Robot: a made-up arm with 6 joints. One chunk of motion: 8 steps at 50 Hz.
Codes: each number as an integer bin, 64 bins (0 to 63) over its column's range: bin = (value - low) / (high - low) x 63, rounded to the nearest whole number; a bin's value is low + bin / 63 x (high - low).
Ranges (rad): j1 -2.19..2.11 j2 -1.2..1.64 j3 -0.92..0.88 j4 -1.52..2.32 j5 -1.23..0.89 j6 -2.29..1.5
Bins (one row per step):
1: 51 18 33 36 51 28
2: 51 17 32 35 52 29
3: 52 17 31 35 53 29
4: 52 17 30 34 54 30
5: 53 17 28 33 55 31
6: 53 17 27 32 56 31
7: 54 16 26 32 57 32
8: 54 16 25 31 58 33
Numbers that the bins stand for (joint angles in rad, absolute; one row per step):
1: 1.2910 -0.3886 0.0229 0.6743 0.4862 -0.6056
2: 1.2910 -0.4337 -0.0057 0.6133 0.5198 -0.5454
3: 1.3592 -0.4337 -0.0343 0.6133 0.5535 -0.5454
4: 1.3592 -0.4337 -0.0629 0.5524 0.5871 -0.4852
5: 1.4275 -0.4337 -0.1200 0.4914 0.6208 -0.4251
6: 1.4275 -0.4337 -0.1486 0.4305 0.6544 -0.4251
7: 1.4957 -0.4787 -0.1771 0.4305 0.6881 -0.3649
8: 1.4957 -0.4787 -0.2057 0.3695 0.7217 -0.3048

